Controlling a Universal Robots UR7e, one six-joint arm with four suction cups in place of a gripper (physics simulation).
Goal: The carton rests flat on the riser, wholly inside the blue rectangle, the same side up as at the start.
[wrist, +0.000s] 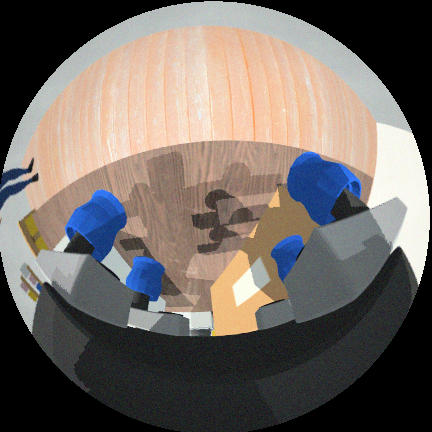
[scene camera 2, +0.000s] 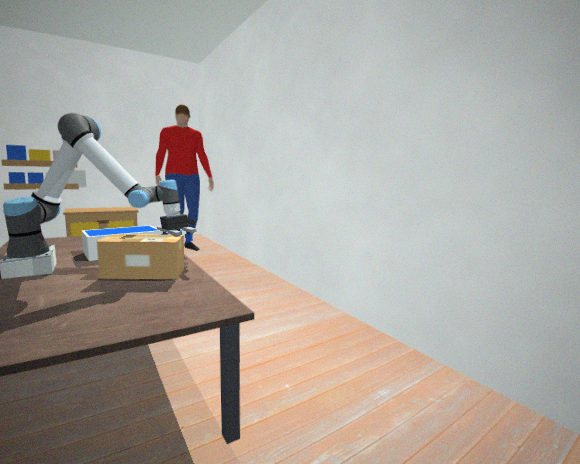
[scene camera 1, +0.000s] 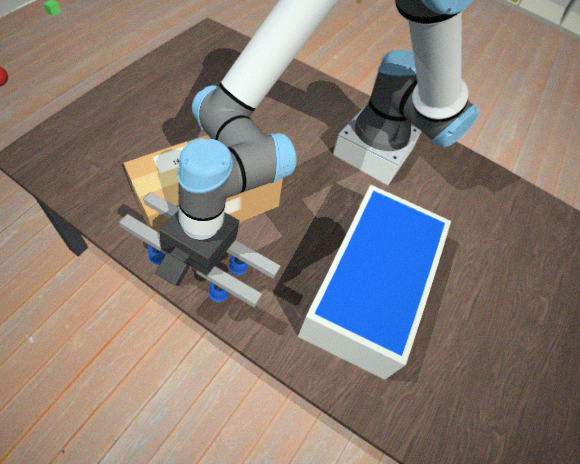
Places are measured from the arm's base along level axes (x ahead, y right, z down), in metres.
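Pixels of known places: hand, its tool point: (wrist: 208, 235); arm's base, origin of its link: (wrist: 194, 330) (scene camera 2: 29, 252) (scene camera 1: 381, 132).
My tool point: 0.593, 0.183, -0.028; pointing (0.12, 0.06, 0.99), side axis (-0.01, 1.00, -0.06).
For each thing: its middle in the pictures, then the offset to it from my tool point, as dx, dy, dz. Level surfaces: height alone.
- brown carton, middle of its body: (wrist: 276, 283) (scene camera 1: 206, 186) (scene camera 2: 143, 255) -0.185, +0.106, +0.029
- white riser, middle of its body: (scene camera 1: 378, 277) (wrist: 107, 289) (scene camera 2: 122, 241) -0.185, -0.330, +0.047
- blue rectangle, middle of its body: (scene camera 1: 386, 264) (scene camera 2: 122, 230) -0.185, -0.330, -0.013
- dark table, height of its surface: dz +0.108
The brown carton (scene camera 1: 141, 184) (scene camera 2: 166, 260) (wrist: 225, 304) rests flat on the table, partly hidden by the arm in scene camera 1. A white riser (scene camera 1: 350, 344) (scene camera 2: 89, 247) with a blue rectangle (scene camera 1: 382, 272) (scene camera 2: 120, 231) on its top stands apart from the carton. My suction gripper (scene camera 1: 196, 266) (scene camera 2: 177, 231) (wrist: 207, 222) hangs over the table beside the carton, on the side toward the table's long edge, about as high as the carton's top. Its blue cups show no contact and it holds nothing. One cup is hidden in scene camera 1.
The dark table (scene camera 1: 500, 300) (scene camera 2: 150, 310) has a long edge close to the gripper. The arm's pale base block (scene camera 1: 367, 165) (scene camera 2: 27, 266) stands behind the riser. A person in red (scene camera 2: 182, 150) stands beyond the table. A wooden cabinet (scene camera 2: 101, 211) stands farther back.
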